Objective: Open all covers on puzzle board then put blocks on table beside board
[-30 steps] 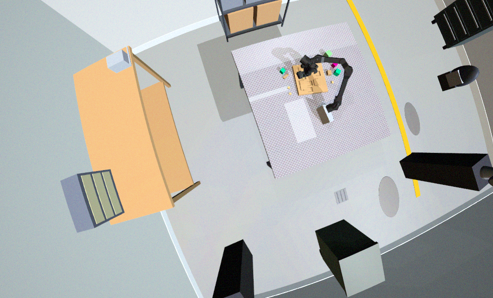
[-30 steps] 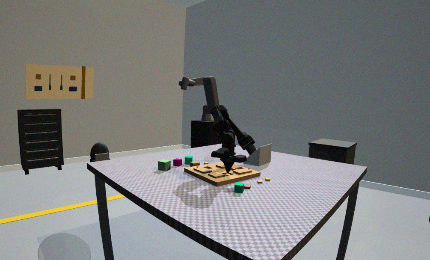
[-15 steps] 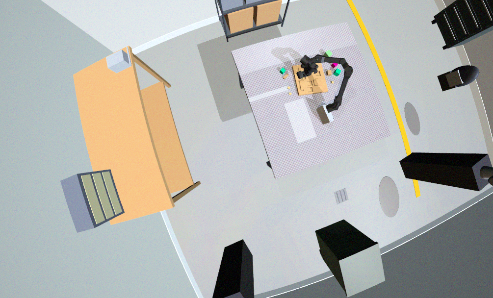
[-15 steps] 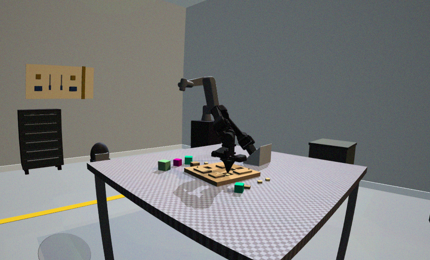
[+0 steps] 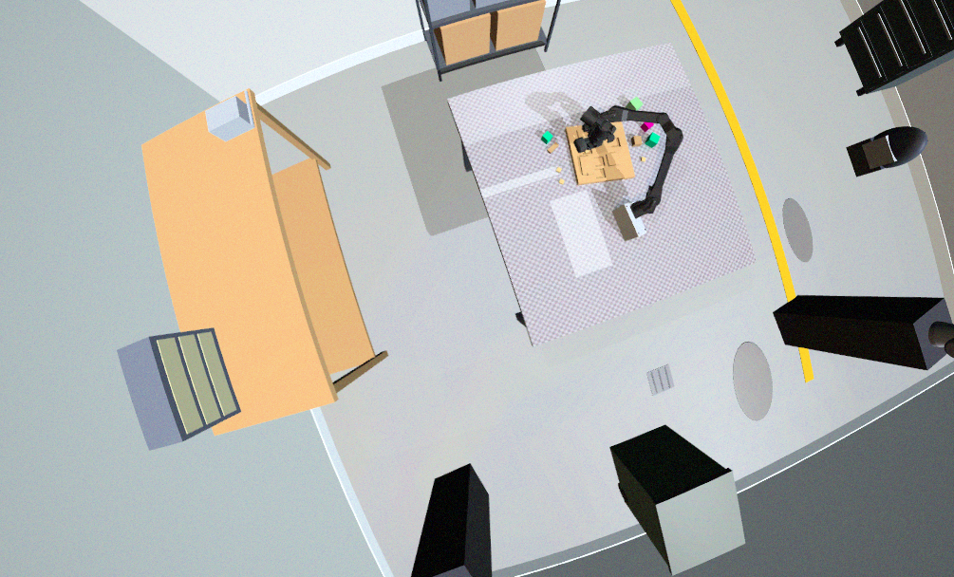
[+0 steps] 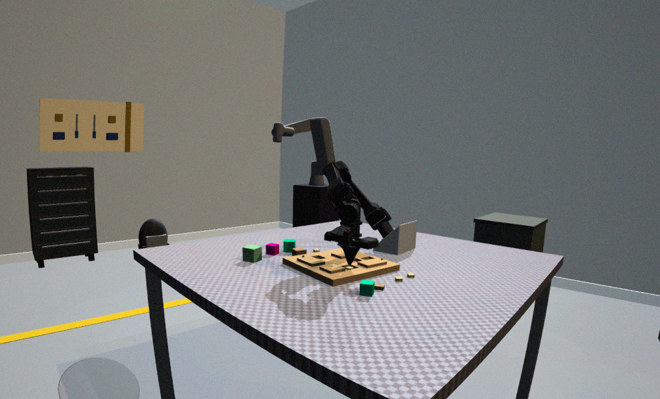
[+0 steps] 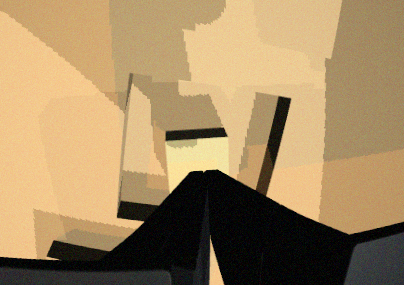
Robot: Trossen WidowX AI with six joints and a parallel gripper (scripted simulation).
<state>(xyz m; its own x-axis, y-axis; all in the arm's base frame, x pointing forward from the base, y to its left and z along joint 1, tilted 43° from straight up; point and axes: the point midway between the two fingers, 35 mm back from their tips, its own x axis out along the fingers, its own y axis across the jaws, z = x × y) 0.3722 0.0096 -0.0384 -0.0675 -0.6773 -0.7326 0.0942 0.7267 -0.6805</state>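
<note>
The puzzle board is 2 cm behind my gripper tip, 5 cm to the right of it and 1 cm below it. Also, from my gripper tip: magenta block (2 cm behind, 36 cm to the right, 1 cm below); then light green block (11 cm ahead, 35 cm to the right).
</note>
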